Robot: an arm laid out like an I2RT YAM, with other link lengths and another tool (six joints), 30 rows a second.
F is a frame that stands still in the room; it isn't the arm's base.
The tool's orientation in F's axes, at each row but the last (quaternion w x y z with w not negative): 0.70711 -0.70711 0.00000 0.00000; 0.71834 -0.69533 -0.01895 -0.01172; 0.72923 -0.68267 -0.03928 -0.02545; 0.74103 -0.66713 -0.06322 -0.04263; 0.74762 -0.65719 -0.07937 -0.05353; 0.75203 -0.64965 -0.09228 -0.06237; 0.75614 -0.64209 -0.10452 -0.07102
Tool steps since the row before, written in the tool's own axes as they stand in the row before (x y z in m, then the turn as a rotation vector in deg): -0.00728 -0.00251 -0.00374 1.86 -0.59 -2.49; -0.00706 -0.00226 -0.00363 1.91 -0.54 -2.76; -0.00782 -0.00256 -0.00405 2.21 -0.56 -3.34; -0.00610 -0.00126 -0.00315 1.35 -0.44 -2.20; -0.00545 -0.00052 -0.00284 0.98 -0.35 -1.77; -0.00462 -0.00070 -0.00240 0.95 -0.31 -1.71; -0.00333 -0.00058 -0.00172 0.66 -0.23 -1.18
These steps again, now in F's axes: -0.00728 -0.00374 0.00251 1.86 -2.49 0.59; -0.00711 -0.00377 0.00183 1.91 -2.76 0.53; -0.00793 -0.00434 0.00156 2.22 -3.33 0.54; -0.00610 -0.00339 0.00000 1.35 -2.21 0.41; -0.00531 -0.00302 -0.00087 0.98 -1.78 0.31; -0.00452 -0.00260 -0.00067 0.96 -1.71 0.27; -0.00325 -0.00188 -0.00054 0.66 -1.18 0.20
